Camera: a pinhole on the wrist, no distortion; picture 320 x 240 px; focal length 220.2 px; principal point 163.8 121.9 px. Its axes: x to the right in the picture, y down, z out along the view. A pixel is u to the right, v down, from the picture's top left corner.
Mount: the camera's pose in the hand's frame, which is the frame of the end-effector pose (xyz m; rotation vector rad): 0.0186 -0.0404 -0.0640 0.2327 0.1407 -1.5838
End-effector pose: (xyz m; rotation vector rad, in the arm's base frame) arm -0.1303 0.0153 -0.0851 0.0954 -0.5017 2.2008
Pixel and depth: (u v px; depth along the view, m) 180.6 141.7 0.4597
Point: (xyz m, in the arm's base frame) -0.0488 -0.0051 0.3260
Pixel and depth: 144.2 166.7 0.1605
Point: -0.1169 0.0447 0.0345
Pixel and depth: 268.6 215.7 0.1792
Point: -0.0639 0.1328 0.0746
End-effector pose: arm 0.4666 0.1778 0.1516 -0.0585 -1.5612 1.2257
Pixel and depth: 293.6 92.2 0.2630
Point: 0.5008 -0.0598 0.3256
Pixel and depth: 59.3 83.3 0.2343
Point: 0.3337 0.0410 0.1421
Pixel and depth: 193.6 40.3 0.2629
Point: 0.4439 -0.0570 0.2037
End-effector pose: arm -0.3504 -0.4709 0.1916 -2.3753 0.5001 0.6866
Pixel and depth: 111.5 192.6 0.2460
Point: -0.3301 -0.3295 0.0316
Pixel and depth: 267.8 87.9 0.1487
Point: -0.3127 -0.3219 0.2214
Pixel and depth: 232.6 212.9 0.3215
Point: -0.2202 -0.1839 0.0558
